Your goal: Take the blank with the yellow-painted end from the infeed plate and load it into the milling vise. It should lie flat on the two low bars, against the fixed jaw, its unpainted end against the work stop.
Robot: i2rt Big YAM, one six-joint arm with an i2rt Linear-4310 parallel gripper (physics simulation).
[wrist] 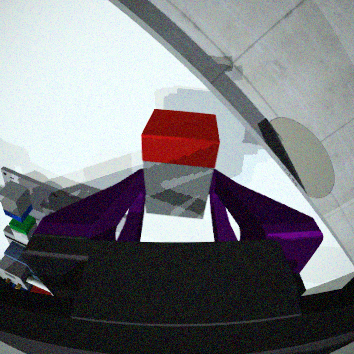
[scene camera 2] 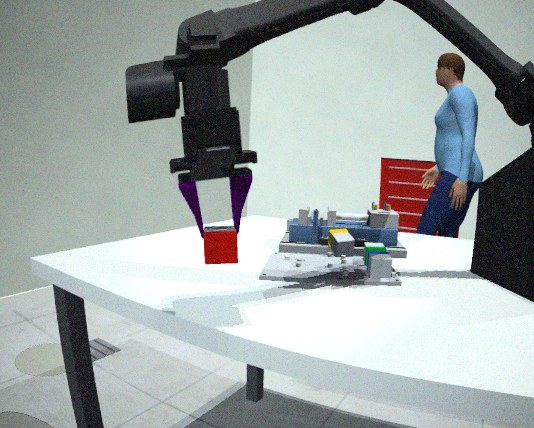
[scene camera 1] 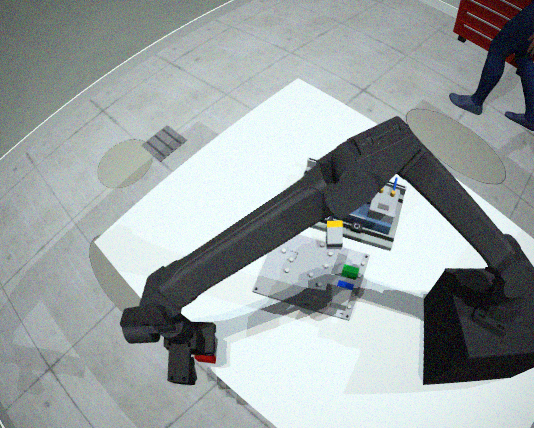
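The blank with the yellow-painted end (scene camera 1: 334,236) (scene camera 2: 343,241) is at the edge of the grey infeed plate (scene camera 1: 275,280) (scene camera 2: 280,270), on the side near the milling vise, its yellow end towards the vise. The milling vise (scene camera 1: 372,220) (scene camera 2: 310,234) (wrist: 19,254) is blue and grey; the arm hides part of it in scene camera 1. My gripper (scene camera 2: 220,233) (wrist: 176,176) is shut on a different blank, one with a red-painted end (scene camera 1: 205,359) (scene camera 2: 220,246) (wrist: 180,137). It holds this blank near the table's edge, away from plate and vise, red end outward from the fingers.
A green-ended blank (scene camera 1: 350,271) (scene camera 2: 375,246) (wrist: 22,225) and a blue-ended blank (scene camera 1: 345,285) (scene camera 2: 377,256) (wrist: 17,215) are close together on the plate's right side. Small pins stand on the plate. A person (scene camera 2: 457,130) and a red drawer cabinet (scene camera 2: 405,190) are behind the table.
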